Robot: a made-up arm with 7 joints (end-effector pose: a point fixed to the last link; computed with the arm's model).
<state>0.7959 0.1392 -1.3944 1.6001 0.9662 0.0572 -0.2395</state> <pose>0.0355 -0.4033 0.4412 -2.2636 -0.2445 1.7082</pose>
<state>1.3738 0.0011 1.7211 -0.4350 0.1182 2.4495 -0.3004</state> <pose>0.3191 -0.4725 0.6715 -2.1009 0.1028 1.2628</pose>
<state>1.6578 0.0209 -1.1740 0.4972 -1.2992 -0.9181 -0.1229</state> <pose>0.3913 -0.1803 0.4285 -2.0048 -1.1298 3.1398</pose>
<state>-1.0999 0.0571 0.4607 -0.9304 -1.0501 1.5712 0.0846</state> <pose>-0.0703 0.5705 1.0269 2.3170 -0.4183 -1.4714</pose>
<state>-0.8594 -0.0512 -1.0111 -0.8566 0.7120 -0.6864 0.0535</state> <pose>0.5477 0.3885 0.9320 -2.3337 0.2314 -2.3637</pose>
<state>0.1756 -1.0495 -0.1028 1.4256 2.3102 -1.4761 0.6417</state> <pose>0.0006 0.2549 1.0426 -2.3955 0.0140 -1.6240</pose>
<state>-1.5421 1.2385 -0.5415 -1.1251 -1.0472 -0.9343 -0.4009</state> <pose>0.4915 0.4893 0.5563 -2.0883 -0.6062 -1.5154</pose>
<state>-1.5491 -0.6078 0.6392 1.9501 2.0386 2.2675 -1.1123</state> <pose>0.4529 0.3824 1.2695 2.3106 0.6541 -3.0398</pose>
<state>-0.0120 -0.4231 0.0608 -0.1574 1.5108 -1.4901 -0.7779</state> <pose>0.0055 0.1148 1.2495 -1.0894 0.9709 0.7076</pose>
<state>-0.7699 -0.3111 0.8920 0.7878 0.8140 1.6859 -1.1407</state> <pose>-0.2070 0.5454 1.0611 2.4840 0.3411 -1.7516</pose>
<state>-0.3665 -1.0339 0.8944 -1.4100 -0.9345 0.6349 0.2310</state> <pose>-0.3099 -0.2174 0.6169 3.0449 -0.3210 0.0502</pose>
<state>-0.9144 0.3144 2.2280 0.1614 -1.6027 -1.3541 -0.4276</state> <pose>0.3321 0.3734 1.2299 0.1635 1.1725 -2.9939</pose>
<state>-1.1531 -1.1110 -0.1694 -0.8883 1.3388 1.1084 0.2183</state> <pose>0.1431 -0.3279 1.0934 2.2927 0.0411 0.8703</pose>
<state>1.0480 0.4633 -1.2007 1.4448 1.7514 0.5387 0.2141</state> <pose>-0.0764 -0.1592 0.3023 -1.8087 -0.6464 0.7462</pose>
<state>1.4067 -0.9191 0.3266 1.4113 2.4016 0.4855 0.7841</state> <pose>0.0757 0.0920 1.2637 2.4785 0.9036 -2.8475</pose>
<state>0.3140 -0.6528 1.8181 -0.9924 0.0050 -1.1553 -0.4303</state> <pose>-0.0285 -0.3080 0.5325 1.3584 -0.3908 0.9067</pose>
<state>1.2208 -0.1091 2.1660 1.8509 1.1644 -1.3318 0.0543</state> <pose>-0.0834 -0.1194 1.2241 -1.1435 1.2476 -0.6855</pose>
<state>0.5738 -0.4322 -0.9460 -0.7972 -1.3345 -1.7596 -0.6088</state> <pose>-0.3492 0.0494 0.5989 -1.2424 -0.7840 -0.1874</pose>
